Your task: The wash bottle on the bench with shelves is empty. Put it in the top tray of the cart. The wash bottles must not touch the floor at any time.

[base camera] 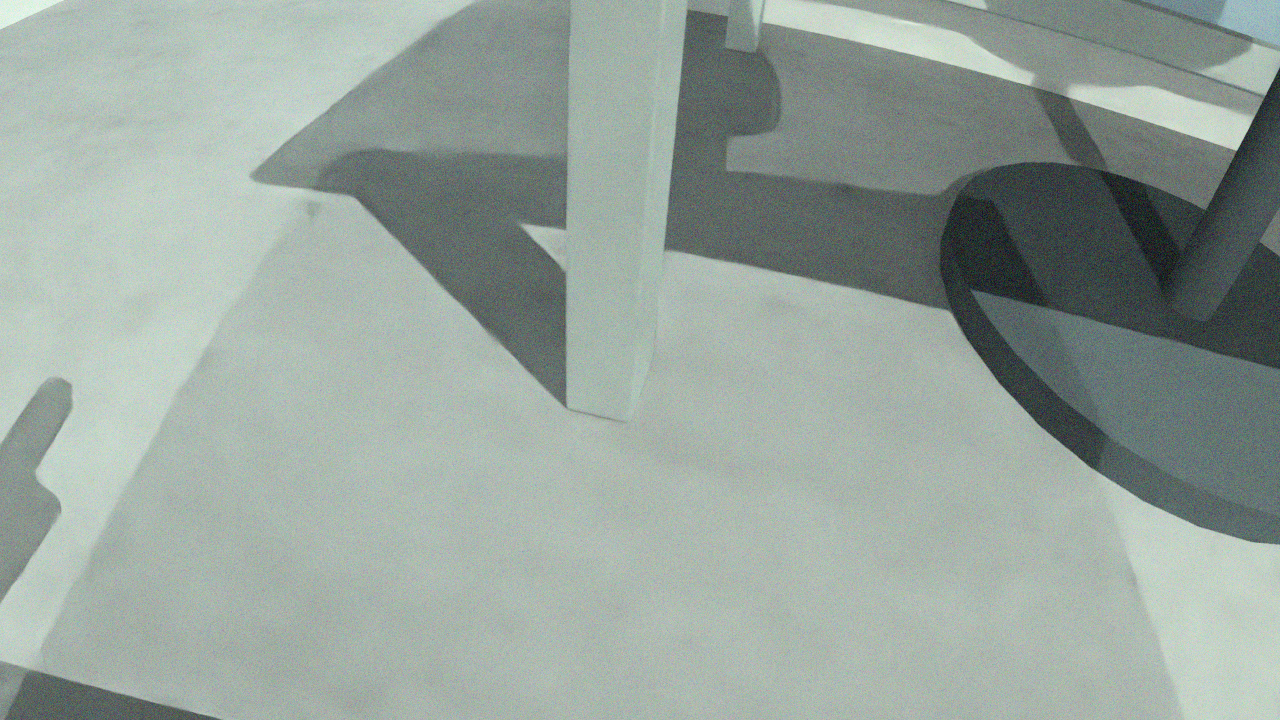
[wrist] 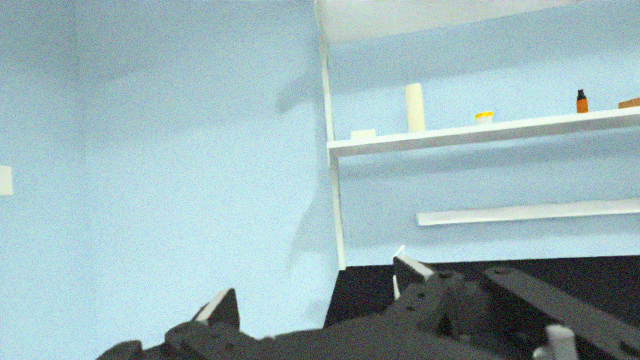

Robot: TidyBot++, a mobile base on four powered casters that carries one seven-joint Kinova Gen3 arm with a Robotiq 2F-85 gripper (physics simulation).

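Places are measured from the arm's base along level axes (x ahead, y left, z up), in millimetres.
Pixels of known places: gripper, fingertip midpoint: (wrist: 317,289).
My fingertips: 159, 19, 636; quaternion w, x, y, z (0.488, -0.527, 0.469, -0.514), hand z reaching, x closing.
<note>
Ahead of a thing's pixels: the offset from my fingertips to its top centre, as dx, dy, dz. "spot": to the spot under its first point. Level surfaces: height alone.
The bench with shelves shows its black top @(dz -270) (wrist: 600,272) at the lower right of the wrist view and a pale leg @(spot: +262, -8, -889) (base camera: 617,214) in the base view. A thin bent white tip @(spot: +488, -189, -104) (wrist: 400,250), which looks like the wash bottle's nozzle, shows just above the right fingertip. A white sliver shows along that finger's inner edge; the rest of the bottle is hidden behind the finger. My gripper (wrist: 317,289) is open and empty. Its left finger is in front of the blue wall, its right finger in front of the bench top. The cart does not show in either view.
A white shelf (wrist: 450,134) above the bench holds a cream cylinder @(+781, -368, +365) (wrist: 415,107), a yellow-lidded jar @(+755, -582, +247) (wrist: 484,118) and an orange bottle @(+681, -835, +279) (wrist: 582,104). A white bar (wrist: 525,211) is below it. A dark round stool base (base camera: 1163,402) stands right of the bench leg.
</note>
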